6 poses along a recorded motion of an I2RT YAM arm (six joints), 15 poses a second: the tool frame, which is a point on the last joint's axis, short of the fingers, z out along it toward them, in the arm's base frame.
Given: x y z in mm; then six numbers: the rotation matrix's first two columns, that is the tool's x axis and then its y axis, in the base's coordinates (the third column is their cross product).
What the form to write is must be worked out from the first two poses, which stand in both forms.
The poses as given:
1: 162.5, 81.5, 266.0, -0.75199, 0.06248, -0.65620, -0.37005, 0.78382, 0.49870
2: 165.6, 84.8, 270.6, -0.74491, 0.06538, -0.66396, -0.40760, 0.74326, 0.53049
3: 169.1, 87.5, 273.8, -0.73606, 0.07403, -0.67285, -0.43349, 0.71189, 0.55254
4: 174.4, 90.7, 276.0, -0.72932, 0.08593, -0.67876, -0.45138, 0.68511, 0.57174
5: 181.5, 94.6, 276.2, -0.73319, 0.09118, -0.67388, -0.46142, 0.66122, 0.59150
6: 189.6, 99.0, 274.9, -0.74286, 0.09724, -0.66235, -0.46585, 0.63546, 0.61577
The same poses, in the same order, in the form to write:
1: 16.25, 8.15, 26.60, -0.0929, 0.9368, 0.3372, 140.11
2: 16.56, 8.48, 27.06, -0.1049, 0.9244, 0.3668, 139.85
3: 16.91, 8.75, 27.38, -0.1118, 0.9144, 0.3891, 139.29
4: 17.44, 9.07, 27.60, -0.1151, 0.9057, 0.4080, 138.81
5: 18.15, 9.46, 27.62, -0.1172, 0.8985, 0.4231, 139.23
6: 18.96, 9.90, 27.49, -0.1171, 0.8909, 0.4388, 140.09
